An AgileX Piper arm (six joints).
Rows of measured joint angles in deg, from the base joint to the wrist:
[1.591, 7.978, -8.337, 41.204, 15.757, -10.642]
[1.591, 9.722, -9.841, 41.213, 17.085, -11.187]
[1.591, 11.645, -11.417, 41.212, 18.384, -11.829]
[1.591, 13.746, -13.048, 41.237, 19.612, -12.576]
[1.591, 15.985, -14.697, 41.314, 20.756, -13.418]
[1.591, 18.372, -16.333, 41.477, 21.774, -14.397]
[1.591, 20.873, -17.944, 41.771, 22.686, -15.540]
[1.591, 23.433, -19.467, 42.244, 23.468, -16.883]
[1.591, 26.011, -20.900, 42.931, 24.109, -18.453]
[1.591, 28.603, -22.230, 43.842, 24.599, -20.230]
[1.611, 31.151, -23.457, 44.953, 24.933, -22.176]
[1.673, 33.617, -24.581, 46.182, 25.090, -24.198]
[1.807, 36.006, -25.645, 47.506, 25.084, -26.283]
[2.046, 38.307, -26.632, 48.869, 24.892, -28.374]
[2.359, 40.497, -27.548, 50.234, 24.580, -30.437]
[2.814, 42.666, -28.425, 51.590, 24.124, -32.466]
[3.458, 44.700, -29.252, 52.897, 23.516, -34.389]
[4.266, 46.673, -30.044, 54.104, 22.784, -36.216]
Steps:
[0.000, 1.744, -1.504, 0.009, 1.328, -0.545]
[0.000, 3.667, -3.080, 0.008, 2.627, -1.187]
[0.000, 5.768, -4.711, 0.033, 3.855, -1.934]
[0.000, 8.007, -6.360, 0.110, 4.999, -2.776]
[0.000, 10.394, -7.996, 0.273, 6.017, -3.755]
[0.000, 12.895, -9.607, 0.567, 6.929, -4.898]
[0.000, 15.455, -11.130, 1.040, 7.711, -6.241]
[0.000, 18.033, -12.563, 1.727, 8.352, -7.811]
[0.000, 20.625, -13.893, 2.638, 8.842, -9.588]
[0.020, 23.173, -15.120, 3.749, 9.176, -11.534]
[0.082, 25.639, -16.244, 4.978, 9.333, -13.556]
[0.216, 28.028, -17.308, 6.302, 9.327, -15.641]
[0.455, 30.329, -18.295, 7.665, 9.135, -17.732]
[0.768, 32.519, -19.211, 9.030, 8.823, -19.795]
[1.223, 34.688, -20.088, 10.386, 8.367, -21.824]
[1.867, 36.722, -20.915, 11.693, 7.759, -23.747]
[2.675, 38.695, -21.707, 12.900, 7.027, -25.574]

